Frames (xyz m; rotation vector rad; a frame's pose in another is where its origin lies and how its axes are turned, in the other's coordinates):
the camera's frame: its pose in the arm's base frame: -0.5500 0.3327 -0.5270 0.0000 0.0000 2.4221
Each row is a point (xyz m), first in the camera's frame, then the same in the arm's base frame.
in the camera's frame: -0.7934 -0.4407 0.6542
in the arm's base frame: 0.3372 0.1413 0.1272
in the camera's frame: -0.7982 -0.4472 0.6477
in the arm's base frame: 0.3451 0.1430 0.1207
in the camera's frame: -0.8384 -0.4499 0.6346
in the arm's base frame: 0.3771 0.1186 0.1076
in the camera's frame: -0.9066 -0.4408 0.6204
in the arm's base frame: 0.4224 0.0668 0.0934
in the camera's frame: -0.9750 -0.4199 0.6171
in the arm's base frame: 0.4601 0.0060 0.0901
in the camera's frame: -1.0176 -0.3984 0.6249
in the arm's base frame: 0.4779 -0.0382 0.0979
